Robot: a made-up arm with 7 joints.
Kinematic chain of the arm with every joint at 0, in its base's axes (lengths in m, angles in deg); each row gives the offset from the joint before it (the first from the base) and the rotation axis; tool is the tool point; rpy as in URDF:
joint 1: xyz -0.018 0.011 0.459 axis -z
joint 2: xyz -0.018 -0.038 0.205 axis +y
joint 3: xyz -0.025 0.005 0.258 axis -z
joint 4: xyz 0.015 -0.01 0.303 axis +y
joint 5: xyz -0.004 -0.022 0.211 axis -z
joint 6: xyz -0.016 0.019 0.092 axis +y
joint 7: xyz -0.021 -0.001 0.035 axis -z
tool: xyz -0.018 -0.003 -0.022 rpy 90 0 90
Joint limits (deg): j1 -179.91..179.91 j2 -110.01..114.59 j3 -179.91..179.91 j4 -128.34..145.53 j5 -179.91..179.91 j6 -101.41..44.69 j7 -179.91..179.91
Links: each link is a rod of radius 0.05 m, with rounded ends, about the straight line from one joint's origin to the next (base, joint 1, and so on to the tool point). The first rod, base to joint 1, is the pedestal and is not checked.
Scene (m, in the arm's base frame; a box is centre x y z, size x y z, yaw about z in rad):
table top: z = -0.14
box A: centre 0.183 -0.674 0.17 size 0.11 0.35 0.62 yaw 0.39
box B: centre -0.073 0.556 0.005 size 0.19 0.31 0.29 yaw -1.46
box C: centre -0.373 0.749 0 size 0.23 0.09 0.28 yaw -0.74
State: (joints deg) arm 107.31 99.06 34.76 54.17 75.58 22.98 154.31
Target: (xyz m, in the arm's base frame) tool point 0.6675 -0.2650 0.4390
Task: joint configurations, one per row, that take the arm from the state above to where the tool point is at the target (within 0.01 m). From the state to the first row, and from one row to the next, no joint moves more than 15 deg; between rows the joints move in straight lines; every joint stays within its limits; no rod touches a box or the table.
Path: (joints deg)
1: 95.76 92.41 31.37 57.44 75.47 22.79 154.04
2: 84.22 85.76 27.99 60.72 75.36 22.60 153.78
3: 72.67 79.11 24.60 63.99 75.25 22.41 153.51
4: 61.12 72.46 21.21 67.26 75.14 22.22 153.25
5: 46.76 77.76 14.86 61.68 74.29 21.90 153.10
6: 32.40 83.07 8.51 56.10 73.43 21.57 152.95
7: 18.04 88.38 2.16 50.52 72.57 21.25 152.80

